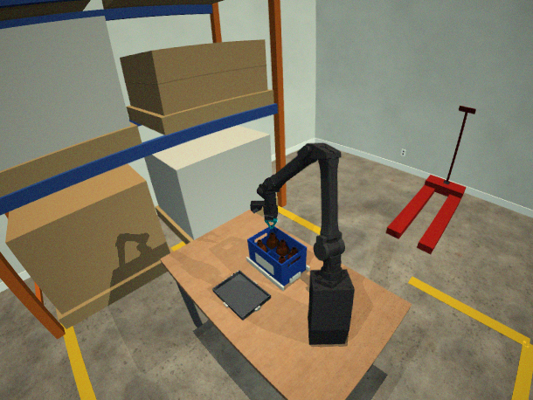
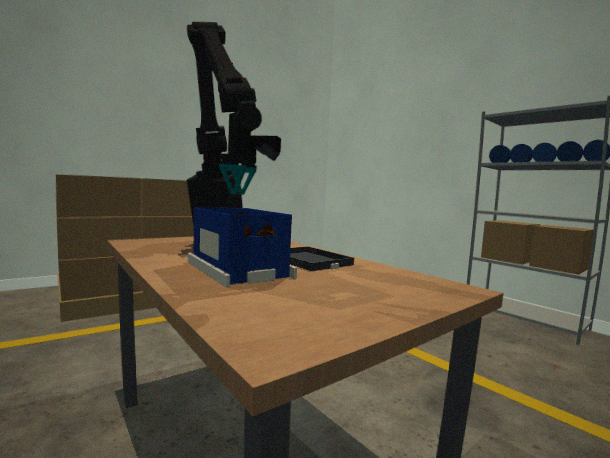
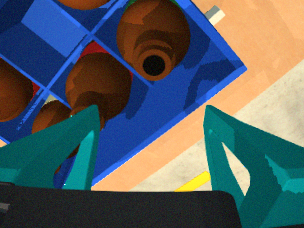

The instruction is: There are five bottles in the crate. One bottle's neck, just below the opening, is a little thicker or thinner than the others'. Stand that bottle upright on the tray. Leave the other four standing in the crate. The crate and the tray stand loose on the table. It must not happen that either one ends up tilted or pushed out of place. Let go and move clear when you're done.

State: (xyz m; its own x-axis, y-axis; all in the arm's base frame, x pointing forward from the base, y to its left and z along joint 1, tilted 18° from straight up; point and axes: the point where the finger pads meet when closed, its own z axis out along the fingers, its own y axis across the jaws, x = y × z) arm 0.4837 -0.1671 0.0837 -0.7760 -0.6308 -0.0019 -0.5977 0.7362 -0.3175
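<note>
My gripper is now 140 mm above the bottle, 90 mm to the right of it and 20 mm short of it. Round my hand: crate 150 mm below, 80 mm behind, 60 mm to the left; dark tray 340 mm to the left, 220 mm below, 70 mm behind.
</note>
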